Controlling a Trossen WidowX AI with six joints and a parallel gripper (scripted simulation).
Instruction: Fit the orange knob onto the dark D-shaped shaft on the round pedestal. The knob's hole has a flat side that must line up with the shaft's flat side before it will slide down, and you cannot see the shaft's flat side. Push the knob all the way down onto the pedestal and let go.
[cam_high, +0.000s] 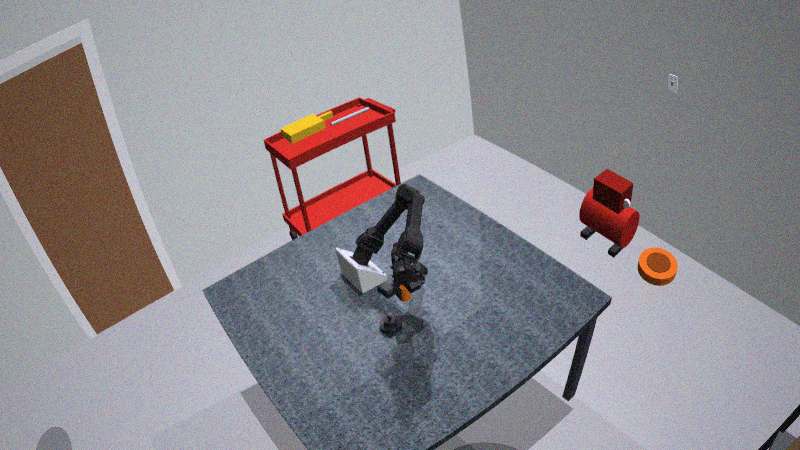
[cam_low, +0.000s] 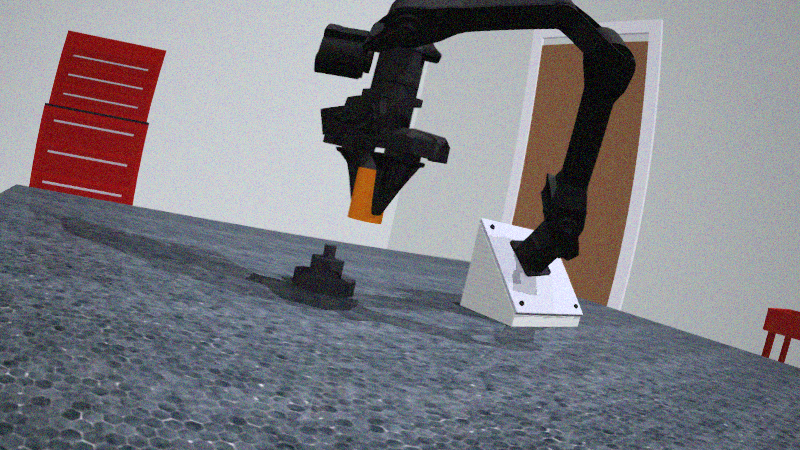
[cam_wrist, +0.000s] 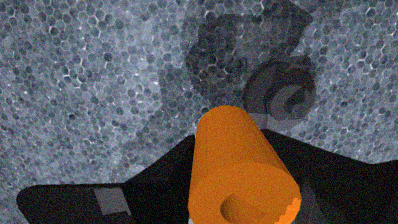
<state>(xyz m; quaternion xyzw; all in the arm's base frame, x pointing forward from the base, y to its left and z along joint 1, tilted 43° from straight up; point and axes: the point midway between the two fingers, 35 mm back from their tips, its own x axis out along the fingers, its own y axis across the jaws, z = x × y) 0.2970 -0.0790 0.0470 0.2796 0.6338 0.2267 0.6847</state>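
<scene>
Now: gripper tip 80 mm to the left of the pedestal, 80 mm above it and 10 mm past it. From my gripper tip the other things lie so: orange knob: 20 mm above.
</scene>
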